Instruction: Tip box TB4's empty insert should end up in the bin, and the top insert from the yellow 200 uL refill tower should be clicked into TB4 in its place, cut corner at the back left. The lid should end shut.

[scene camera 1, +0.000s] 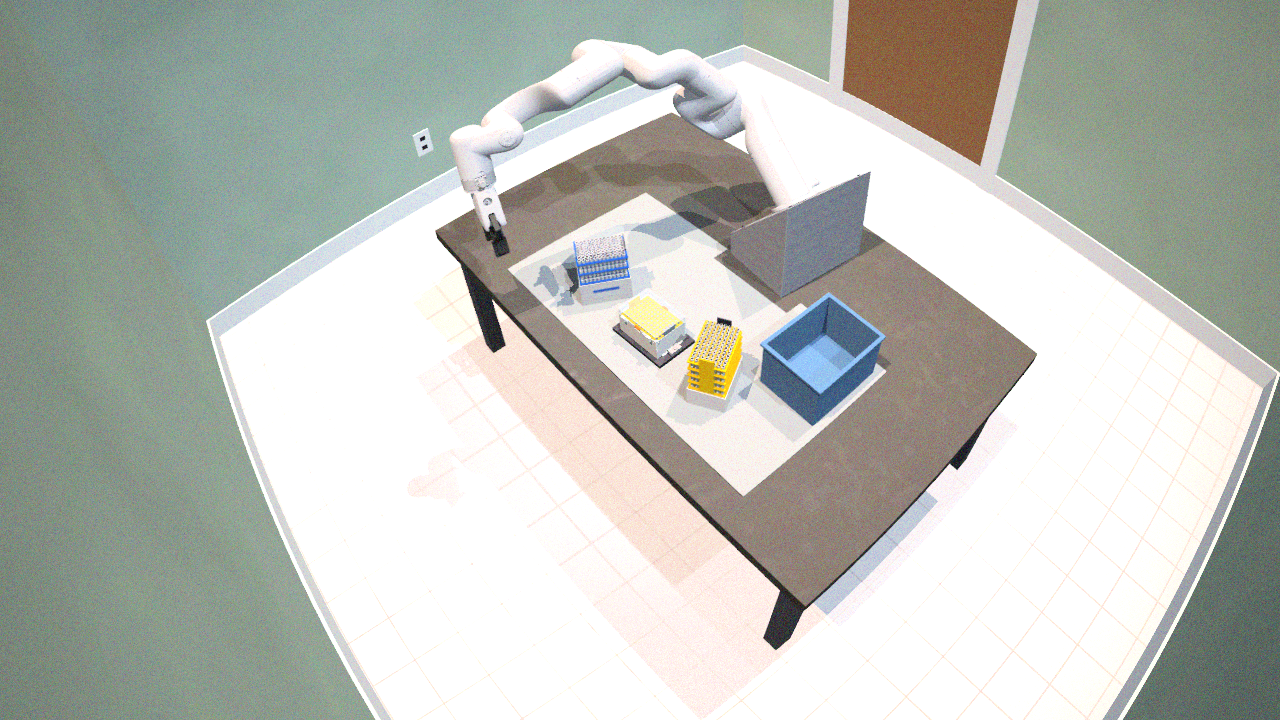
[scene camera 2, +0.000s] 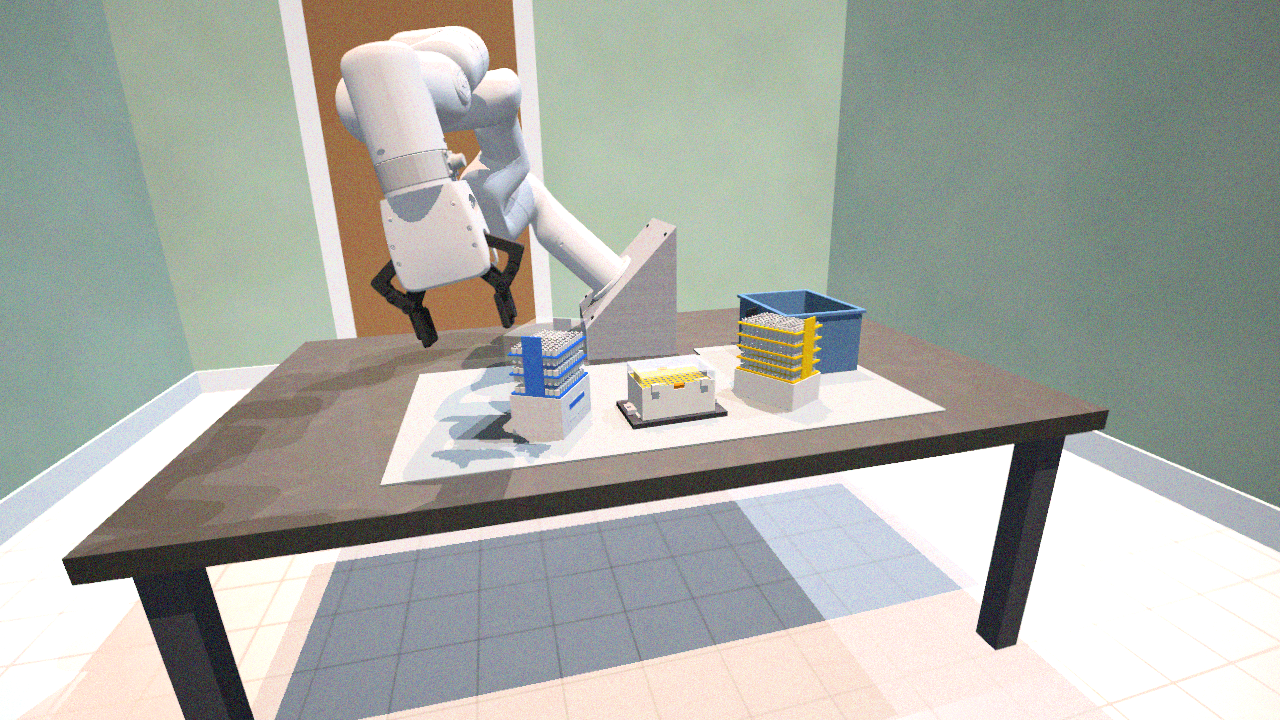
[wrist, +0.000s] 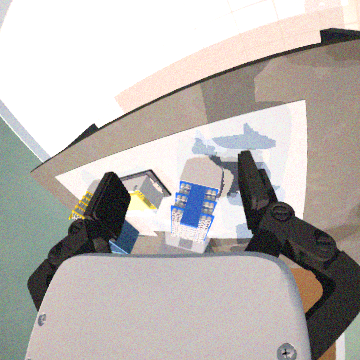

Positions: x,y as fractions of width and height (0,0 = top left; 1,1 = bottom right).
Labels:
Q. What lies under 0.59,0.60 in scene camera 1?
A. A pale mat.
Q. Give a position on a blue bin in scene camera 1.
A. At 0.63,0.50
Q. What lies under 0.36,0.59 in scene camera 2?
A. A pale mat.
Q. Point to a tip box lid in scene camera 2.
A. At 0.54,0.51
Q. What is the gripper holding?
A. Nothing.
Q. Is the gripper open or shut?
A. Open.

